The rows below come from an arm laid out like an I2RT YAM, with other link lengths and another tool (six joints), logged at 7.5 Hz.
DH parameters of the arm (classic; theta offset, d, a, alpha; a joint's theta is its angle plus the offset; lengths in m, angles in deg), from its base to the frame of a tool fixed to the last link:
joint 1: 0 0.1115 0.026 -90
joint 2: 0 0 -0.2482 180
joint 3: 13.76 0 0.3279 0
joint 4: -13.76 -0.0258 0.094 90
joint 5: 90 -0.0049 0 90
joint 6: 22.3 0.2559 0.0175 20
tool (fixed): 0 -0.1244 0 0
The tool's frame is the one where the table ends.
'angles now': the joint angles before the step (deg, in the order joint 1, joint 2, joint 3, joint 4, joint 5, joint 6). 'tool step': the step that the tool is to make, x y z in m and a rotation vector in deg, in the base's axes. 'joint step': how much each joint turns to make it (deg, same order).
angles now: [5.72, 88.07, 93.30, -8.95, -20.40, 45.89]
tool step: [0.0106, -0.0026, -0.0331, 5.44, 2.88, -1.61]
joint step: [-0.55, -0.17, -6.68, 6.26, 0.68, 6.12]
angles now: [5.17, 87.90, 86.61, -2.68, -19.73, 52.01]
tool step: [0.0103, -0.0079, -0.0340, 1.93, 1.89, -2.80]
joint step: [-0.57, 0.27, -5.37, 4.69, 2.06, 2.38]
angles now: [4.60, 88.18, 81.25, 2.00, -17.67, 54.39]
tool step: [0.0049, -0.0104, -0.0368, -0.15, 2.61, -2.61]
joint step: [-0.70, 0.06, -4.72, 2.24, 1.89, 0.26]
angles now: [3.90, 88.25, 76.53, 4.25, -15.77, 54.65]
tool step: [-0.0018, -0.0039, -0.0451, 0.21, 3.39, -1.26]
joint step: [-0.20, 0.00, -5.85, 2.64, 0.98, 0.62]
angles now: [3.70, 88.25, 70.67, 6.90, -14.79, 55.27]
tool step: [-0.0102, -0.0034, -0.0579, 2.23, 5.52, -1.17]
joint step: [-0.36, -0.01, -7.55, 2.86, 0.21, 2.77]
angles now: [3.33, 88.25, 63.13, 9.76, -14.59, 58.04]
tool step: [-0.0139, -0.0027, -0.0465, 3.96, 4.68, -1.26]
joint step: [-0.51, 0.00, -6.86, 3.52, -0.51, 4.39]
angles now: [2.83, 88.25, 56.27, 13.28, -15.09, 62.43]
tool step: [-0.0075, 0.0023, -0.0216, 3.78, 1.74, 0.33]
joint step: [-0.26, 0.78, -3.52, 3.73, -1.82, 3.59]
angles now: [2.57, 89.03, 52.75, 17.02, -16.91, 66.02]
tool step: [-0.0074, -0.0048, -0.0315, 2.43, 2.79, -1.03]
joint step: [-0.72, 1.62, -3.61, 3.31, -0.58, 2.60]
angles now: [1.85, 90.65, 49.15, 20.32, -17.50, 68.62]
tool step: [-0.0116, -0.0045, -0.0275, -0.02, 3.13, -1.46]
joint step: [-0.22, 0.20, -3.27, 0.51, 1.11, 0.57]
